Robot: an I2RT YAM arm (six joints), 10 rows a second.
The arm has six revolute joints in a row. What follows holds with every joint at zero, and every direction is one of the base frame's.
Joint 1 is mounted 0.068 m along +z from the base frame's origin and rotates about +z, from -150 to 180 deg.
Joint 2 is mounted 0.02 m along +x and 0.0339 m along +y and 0.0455 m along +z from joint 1 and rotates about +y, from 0 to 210 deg.
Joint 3 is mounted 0.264 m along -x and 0.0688 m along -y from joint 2 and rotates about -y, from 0 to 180 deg.
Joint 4 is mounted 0.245 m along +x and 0.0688 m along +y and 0.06 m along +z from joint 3 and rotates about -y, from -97 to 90 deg.
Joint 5 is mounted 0.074 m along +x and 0.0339 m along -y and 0.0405 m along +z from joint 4 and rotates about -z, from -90 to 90 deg.
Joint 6 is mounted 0.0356 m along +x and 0.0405 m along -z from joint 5 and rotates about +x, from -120 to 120 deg.
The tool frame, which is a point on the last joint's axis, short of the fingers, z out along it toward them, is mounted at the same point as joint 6; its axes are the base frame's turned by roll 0, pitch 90 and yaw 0 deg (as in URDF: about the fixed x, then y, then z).
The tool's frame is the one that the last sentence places.
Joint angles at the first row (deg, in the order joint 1, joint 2, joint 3, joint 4, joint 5, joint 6):
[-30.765, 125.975, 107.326, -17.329, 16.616, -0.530]
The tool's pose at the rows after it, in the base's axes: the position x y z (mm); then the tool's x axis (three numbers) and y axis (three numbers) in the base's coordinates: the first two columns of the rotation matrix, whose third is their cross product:
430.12 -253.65 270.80 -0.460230 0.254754 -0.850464 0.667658 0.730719 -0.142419
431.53 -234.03 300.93 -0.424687 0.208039 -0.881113 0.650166 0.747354 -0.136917
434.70 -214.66 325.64 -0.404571 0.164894 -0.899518 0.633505 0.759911 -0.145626
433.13 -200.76 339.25 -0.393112 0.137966 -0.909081 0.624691 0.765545 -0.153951
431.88 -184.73 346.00 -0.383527 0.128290 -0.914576 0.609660 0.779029 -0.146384
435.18 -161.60 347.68 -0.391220 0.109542 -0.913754 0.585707 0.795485 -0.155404
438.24 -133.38 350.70 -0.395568 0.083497 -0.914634 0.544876 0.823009 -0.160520
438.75 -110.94 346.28 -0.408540 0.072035 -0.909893 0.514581 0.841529 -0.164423
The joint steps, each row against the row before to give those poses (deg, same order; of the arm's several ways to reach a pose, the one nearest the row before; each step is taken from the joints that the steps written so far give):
[1.314, -5.190, -3.170, 2.291, -1.320, 0.266]
[2.105, -2.999, 0.956, -0.339, 0.434, -0.349]
[2.286, -1.762, 2.023, -1.228, 1.141, -0.704]
[1.501, -1.849, -0.169, -0.183, 0.969, -0.529]
[1.757, -1.843, -1.316, 0.090, 0.351, 0.439]
[2.897, -1.232, -1.318, -0.001, 1.312, 0.001]
[3.516, -1.409, -1.318, 0.085, 0.710, -0.088]
[2.815, -1.232, -2.374, 0.355, 0.791, 0.350]

